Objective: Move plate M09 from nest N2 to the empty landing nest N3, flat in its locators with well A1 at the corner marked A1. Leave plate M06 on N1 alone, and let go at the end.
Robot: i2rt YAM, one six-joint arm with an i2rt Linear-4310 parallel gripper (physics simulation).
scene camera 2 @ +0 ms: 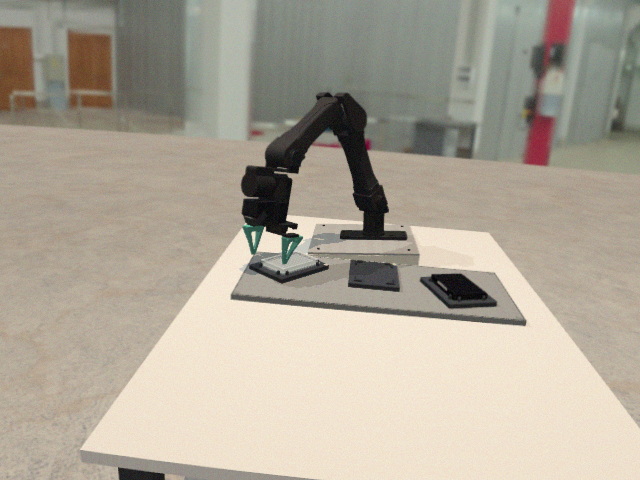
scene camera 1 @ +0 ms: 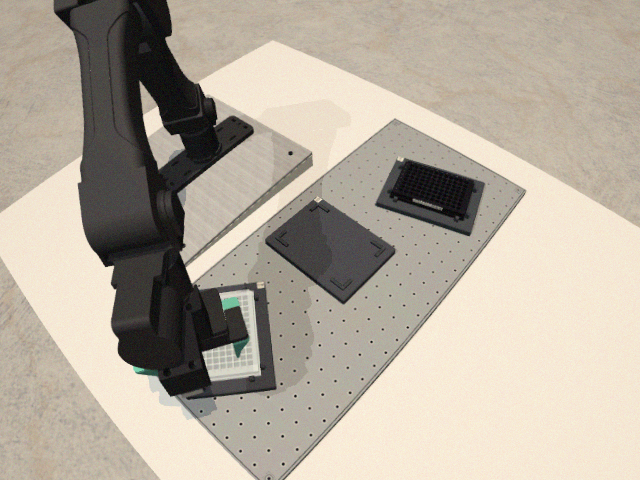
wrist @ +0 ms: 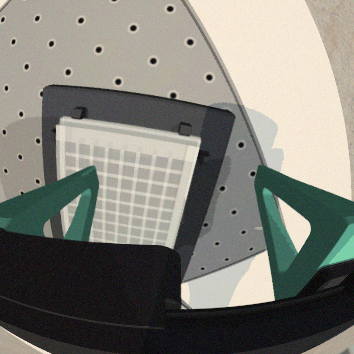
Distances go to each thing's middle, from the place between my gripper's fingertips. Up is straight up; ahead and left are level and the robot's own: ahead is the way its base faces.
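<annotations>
I look at the clear white well plate (scene camera 1: 222, 364), and my hand is 10 mm past it, 50 mm to the right of it and 10 mm above it. The black well plate (scene camera 1: 432, 189) is 40 mm ahead of my hand, 460 mm to the left of it and 10 mm below it.
</annotations>
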